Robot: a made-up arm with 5 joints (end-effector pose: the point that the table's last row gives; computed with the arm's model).
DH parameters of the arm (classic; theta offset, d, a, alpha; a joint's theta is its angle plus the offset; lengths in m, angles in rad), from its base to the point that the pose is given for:
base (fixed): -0.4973 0 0.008 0
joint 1: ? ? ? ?
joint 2: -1.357 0 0.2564 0
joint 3: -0.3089 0 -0.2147 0
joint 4: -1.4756 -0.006 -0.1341 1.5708
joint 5: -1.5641 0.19 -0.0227 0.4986
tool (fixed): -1.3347 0.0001 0 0
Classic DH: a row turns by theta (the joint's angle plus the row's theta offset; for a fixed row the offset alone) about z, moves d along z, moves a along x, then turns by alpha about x.
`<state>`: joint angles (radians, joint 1 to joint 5).
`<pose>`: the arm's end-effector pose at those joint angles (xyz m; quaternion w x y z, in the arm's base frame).
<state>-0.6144 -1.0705 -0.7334 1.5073 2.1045</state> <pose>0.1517 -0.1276 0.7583 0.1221 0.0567 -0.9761 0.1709</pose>
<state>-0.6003 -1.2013 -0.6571 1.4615 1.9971</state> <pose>0.1459 -0.1178 0.7640 0.0844 0.1021 -0.9661 0.2216</pose>
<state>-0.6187 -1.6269 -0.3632 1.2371 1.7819</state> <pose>0.1273 -0.1029 0.7721 0.0274 -0.1412 0.9142 -0.3788</pose>
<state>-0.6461 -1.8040 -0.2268 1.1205 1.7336</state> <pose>0.1208 -0.1020 0.7732 0.0679 -0.1248 0.8864 -0.4406</pose>
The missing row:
joint 1: 0.4973 0.6581 -0.0223 -1.5708
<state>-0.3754 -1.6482 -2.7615 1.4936 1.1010</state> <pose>-0.5445 0.2179 0.9570 0.4320 0.1665 0.1428 -0.8748</pose>
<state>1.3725 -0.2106 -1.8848 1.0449 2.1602</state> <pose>0.1031 0.3790 1.0773 0.4029 -0.7396 0.5365 -0.0538</pose>
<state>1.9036 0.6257 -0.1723 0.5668 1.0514</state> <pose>-0.0016 0.0056 0.3977 0.3622 0.8316 0.3716 0.1979</pose>
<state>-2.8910 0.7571 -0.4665 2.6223 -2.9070</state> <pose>0.0202 0.0285 0.7482 0.3462 0.1333 0.0438 -0.9276</pose>
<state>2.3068 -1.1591 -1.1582 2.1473 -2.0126</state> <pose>-0.0197 0.0488 0.8002 0.2093 0.4561 -0.8613 0.0798</pose>
